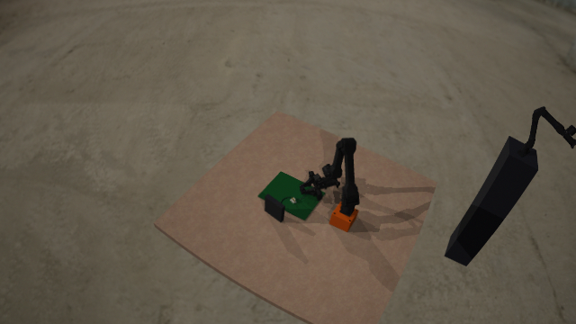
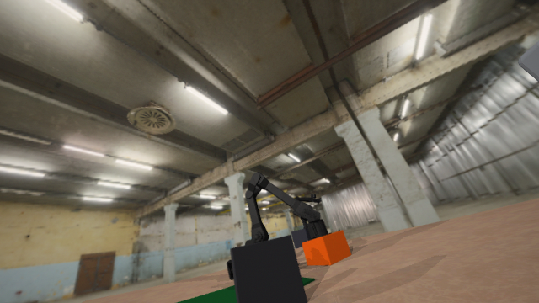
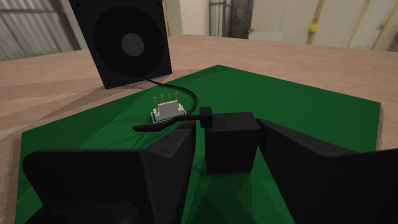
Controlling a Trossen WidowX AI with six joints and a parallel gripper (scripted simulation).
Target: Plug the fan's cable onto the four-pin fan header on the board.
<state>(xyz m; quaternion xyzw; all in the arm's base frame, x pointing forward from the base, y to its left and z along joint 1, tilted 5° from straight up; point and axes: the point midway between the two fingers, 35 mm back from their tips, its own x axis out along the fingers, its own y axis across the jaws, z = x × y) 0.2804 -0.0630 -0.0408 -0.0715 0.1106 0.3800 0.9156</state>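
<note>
Right now my gripper tip is 10 mm past the black fan plug, 10 mm to the left of it and 10 mm above it. The rest, counted from my gripper tip: black fan (30 mm ahead, 210 mm to the left, 30 mm above); green board (30 mm ahead, 40 mm to the left, 40 mm below); white four-pin header (80 mm to the left, 30 mm below).
</note>
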